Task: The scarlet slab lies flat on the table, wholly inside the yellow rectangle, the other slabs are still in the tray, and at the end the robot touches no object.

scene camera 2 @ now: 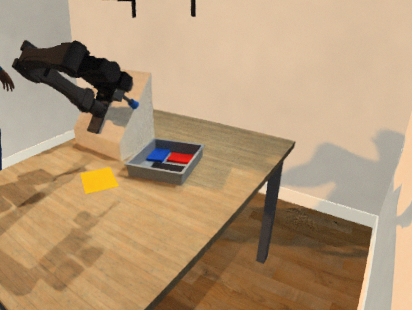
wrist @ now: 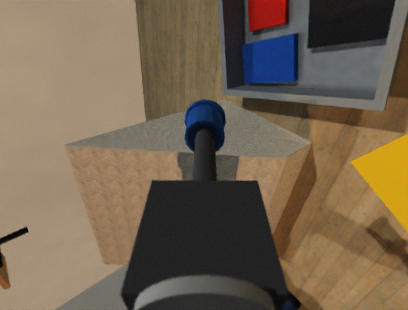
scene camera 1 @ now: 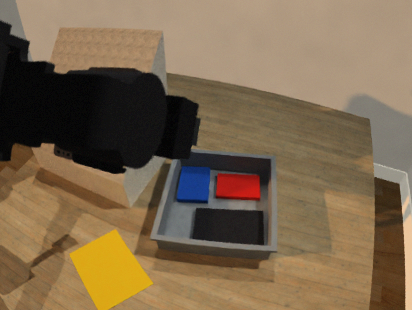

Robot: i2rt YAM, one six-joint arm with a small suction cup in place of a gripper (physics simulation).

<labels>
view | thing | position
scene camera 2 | grey tray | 137, 165
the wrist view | my suction cup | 203, 111
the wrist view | grey tray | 359, 75
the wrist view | blue slab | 273, 60
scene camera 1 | scarlet slab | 229, 186
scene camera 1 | grey tray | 173, 227
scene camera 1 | blue slab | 194, 182
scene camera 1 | larger black slab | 219, 225
</labels>
